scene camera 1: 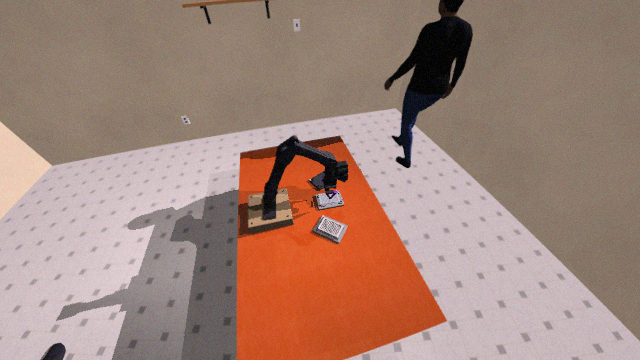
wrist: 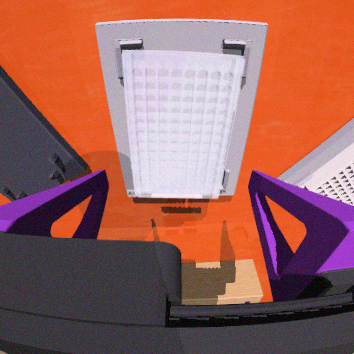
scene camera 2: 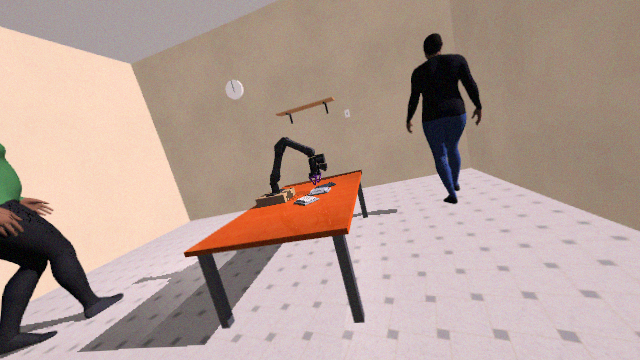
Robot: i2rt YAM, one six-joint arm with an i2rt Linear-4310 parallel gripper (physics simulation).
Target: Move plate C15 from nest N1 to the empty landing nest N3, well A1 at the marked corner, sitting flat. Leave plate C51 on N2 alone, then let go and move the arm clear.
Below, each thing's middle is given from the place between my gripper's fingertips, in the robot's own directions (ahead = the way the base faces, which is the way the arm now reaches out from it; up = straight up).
Now: the translucent well plate (wrist: 180, 105) 50 mm below my hand.
